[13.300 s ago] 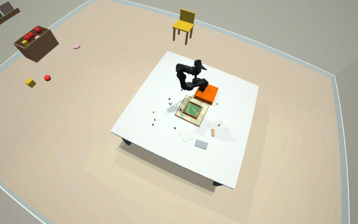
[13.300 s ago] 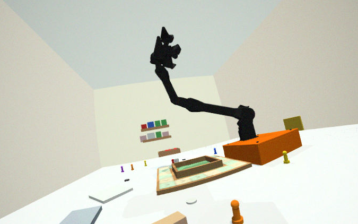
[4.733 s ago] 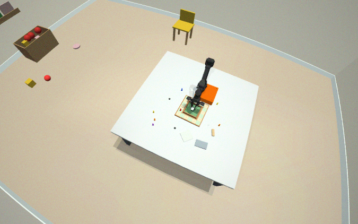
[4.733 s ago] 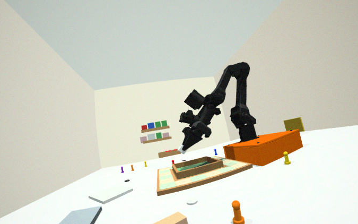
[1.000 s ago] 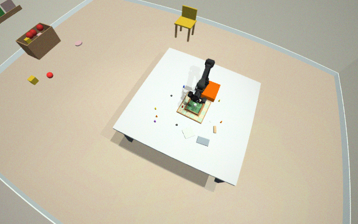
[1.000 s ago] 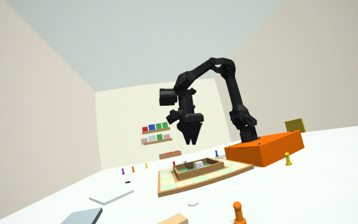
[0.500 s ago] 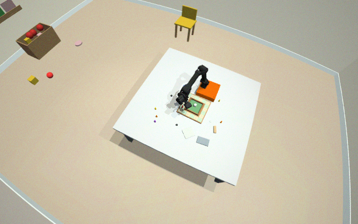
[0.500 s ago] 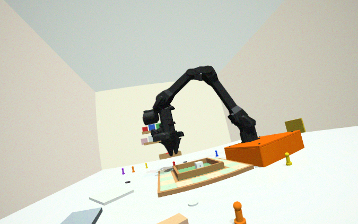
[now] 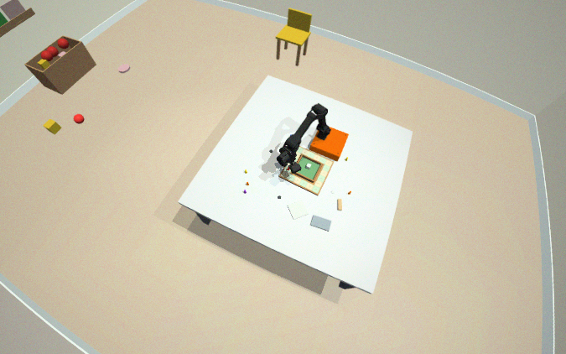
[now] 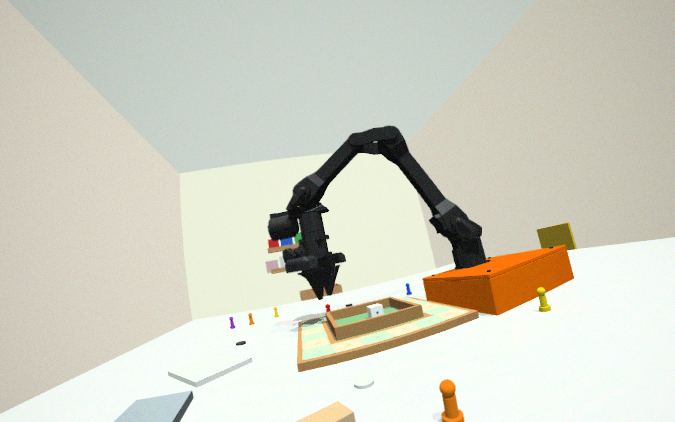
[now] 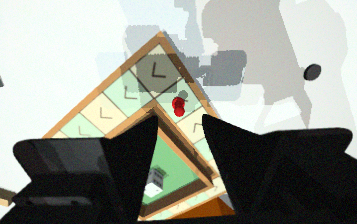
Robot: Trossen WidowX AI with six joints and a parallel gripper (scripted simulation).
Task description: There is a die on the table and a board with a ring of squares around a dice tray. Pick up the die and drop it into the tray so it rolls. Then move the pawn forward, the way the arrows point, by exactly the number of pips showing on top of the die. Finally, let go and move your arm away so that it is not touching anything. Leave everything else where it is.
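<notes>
Now: gripper tip 3 cm above the red pawn. Round my gripper tip: blue pawn 24 cm behind, 13 cm to the right, 5 cm below; grey die 10 cm to the left, 9 cm behind, 4 cm below; green dice tray 10 cm to the left, 8 cm behind, 5 cm below.
</notes>
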